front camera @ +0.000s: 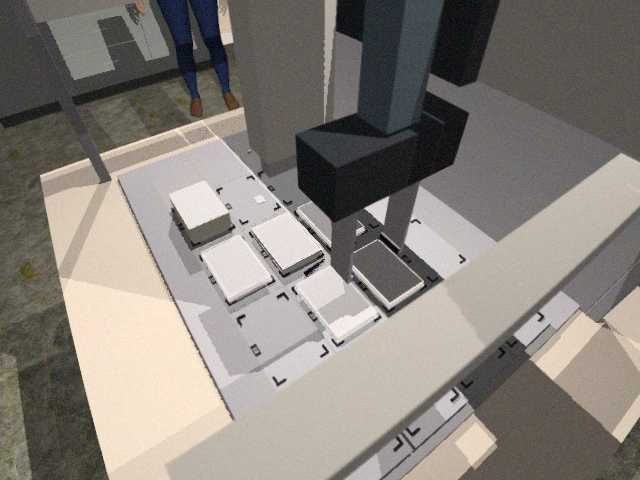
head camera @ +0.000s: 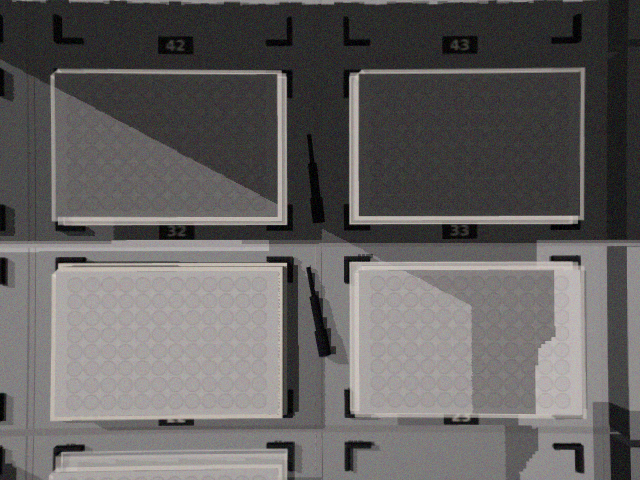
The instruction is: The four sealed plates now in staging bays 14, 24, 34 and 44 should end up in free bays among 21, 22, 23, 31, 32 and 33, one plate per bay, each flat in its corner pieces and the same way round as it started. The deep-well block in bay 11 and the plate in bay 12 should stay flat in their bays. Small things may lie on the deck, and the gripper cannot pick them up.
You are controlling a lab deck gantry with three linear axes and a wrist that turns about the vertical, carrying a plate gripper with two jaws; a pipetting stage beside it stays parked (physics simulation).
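Frame: origin at the robot's base, x ahead, y left, z up, level; centimetres.
Seen in the pictures: gripper, fingertip midpoint: [front camera: 367, 258]; robot's base at its link origin: [front camera: 173, 209].
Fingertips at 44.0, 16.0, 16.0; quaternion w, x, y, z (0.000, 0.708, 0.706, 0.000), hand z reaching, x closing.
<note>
Offsets run from my fingertips to a thing's top centre, as dx, dy, dz. "pt": to the spot under its first point.
Sealed plates sit in bay 22 {pt -20.7, -1.0, -14.6} [front camera: 286, 240] [head camera: 168, 341], bay 23 {pt -3.8, -1.1, -14.6} [front camera: 338, 302] [head camera: 465, 341], bay 32 {pt -22.3, +7.9, -14.6} [front camera: 319, 217] [head camera: 165, 144] and bay 33 {pt -3.7, +9.6, -14.5} [front camera: 387, 273] [head camera: 470, 144]. All four look flat in their corner pieces; the bay 22 plate looks thicker. In the front view, the jaws partly hide the bay 32 plate. The tall deep-well block {-37.6, -11.7, -11.8} [front camera: 200, 206] stands in bay 11, and the bay 12 plate {-21.2, -11.7, -14.6} [front camera: 236, 266] [head camera: 175, 474] lies flat. My gripper [front camera: 374, 263] is open and empty over the deck; its height is unclear.
Two thin dark sticks {-13.3, +8.1, -15.2} [head camera: 315, 178] {-13.1, +0.5, -15.2} [head camera: 318, 315] lie between the second and third columns. A small white square {pt -35.7, +1.0, -15.9} [front camera: 259, 199] lies in bay 21. A pale beam [front camera: 330, 382] crosses the front view and hides part of the deck. A grey column [front camera: 286, 77] stands behind.
</note>
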